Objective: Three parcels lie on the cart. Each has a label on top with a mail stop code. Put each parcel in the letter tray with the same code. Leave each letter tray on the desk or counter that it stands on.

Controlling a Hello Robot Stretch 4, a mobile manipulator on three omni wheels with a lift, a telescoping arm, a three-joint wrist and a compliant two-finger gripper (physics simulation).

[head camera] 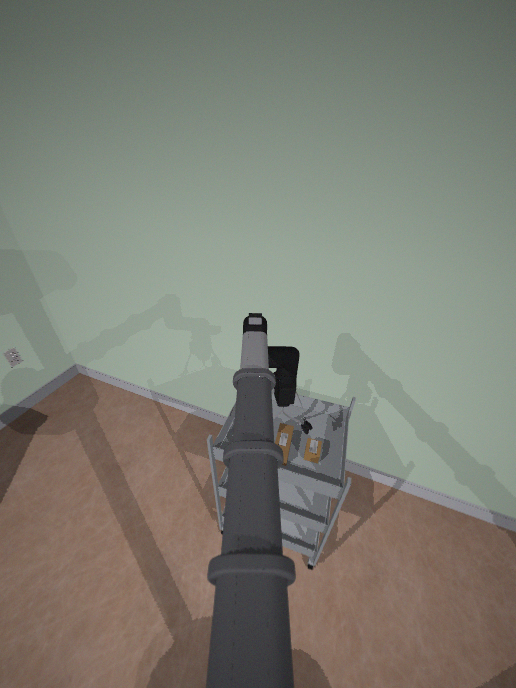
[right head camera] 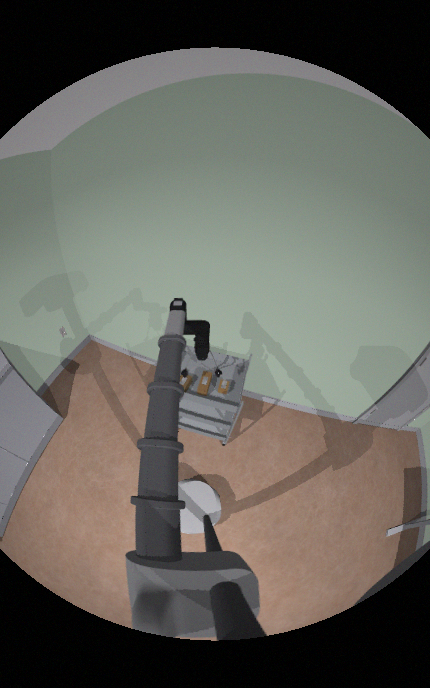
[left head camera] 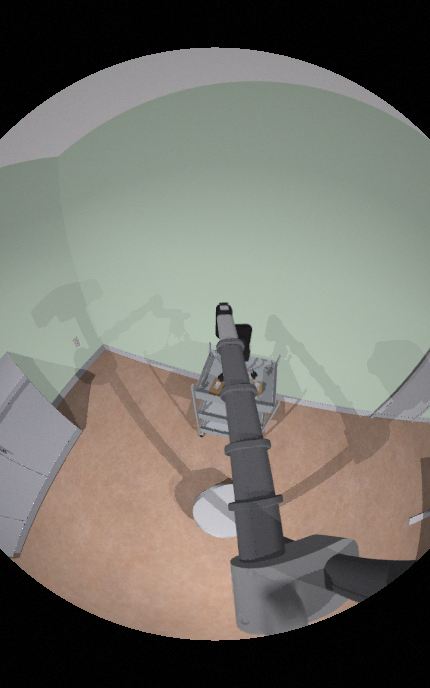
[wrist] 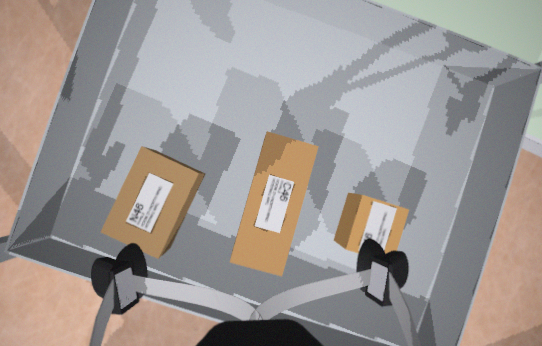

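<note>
The cart bears three brown parcels on its top tray. The left parcel is labelled N46. The long middle parcel is labelled C46. The small right parcel has its code mostly hidden by a finger in the wrist view. My gripper is open and empty above the tray's near part; its fingers stand wide, one near the N46 parcel, the other over the small parcel's near end. No letter trays show.
A green wall stands behind the cart. Grey cabinets stand at the left. A round white disc is on the floor in front of the cart. The telescoping arm reaches out over the floor towards the cart.
</note>
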